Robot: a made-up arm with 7 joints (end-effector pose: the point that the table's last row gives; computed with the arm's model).
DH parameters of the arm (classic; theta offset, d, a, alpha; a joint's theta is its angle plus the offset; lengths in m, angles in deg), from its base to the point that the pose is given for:
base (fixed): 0 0 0 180
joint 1: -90 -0.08 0.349 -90
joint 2: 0 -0.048 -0.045 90
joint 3: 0 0.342 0.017 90
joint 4: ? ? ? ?
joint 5: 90 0.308 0.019 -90
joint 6: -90 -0.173 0.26 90
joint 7: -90 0.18 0.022 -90
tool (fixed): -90 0.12 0 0
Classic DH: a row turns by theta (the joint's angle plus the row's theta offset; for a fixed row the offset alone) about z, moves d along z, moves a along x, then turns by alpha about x.
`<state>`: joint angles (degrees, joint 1 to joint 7).
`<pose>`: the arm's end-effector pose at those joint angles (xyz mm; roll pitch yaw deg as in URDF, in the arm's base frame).
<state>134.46 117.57 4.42 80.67 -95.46 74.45 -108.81</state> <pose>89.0 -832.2 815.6 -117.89 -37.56 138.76</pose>
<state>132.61 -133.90 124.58 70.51 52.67 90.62 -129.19</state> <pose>-99.3 -514.1 562.0 50.38 -8.25 -94.39</pose>
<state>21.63 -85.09 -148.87 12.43 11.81 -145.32 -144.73</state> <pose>-361.7 108.4 415.0 -30.21 -7.21 -54.07</pose>
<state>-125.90 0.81 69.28 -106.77 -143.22 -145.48 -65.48</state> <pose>-36.1 157.8 -272.3 -161.14 -38.98 87.34</pose>
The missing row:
joint 4: 0 -0.241 0.217 90
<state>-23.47 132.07 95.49 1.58 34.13 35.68 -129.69</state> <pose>238.7 484.1 -209.2 -14.86 65.86 31.23</pose>
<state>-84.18 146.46 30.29 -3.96 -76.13 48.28 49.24</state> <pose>-4.9 395.5 -153.5 -93.30 73.74 -136.18</pose>
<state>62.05 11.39 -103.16 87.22 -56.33 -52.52 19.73</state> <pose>461.2 904.2 -127.0 -7.88 -34.04 -32.23</pose>
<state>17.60 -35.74 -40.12 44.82 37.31 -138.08 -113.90</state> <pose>-157.2 262.5 -560.7 98.52 -26.70 -103.94</pose>
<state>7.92 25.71 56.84 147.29 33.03 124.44 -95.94</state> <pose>-81.4 770.1 -588.5 -118.35 7.80 62.57</pose>
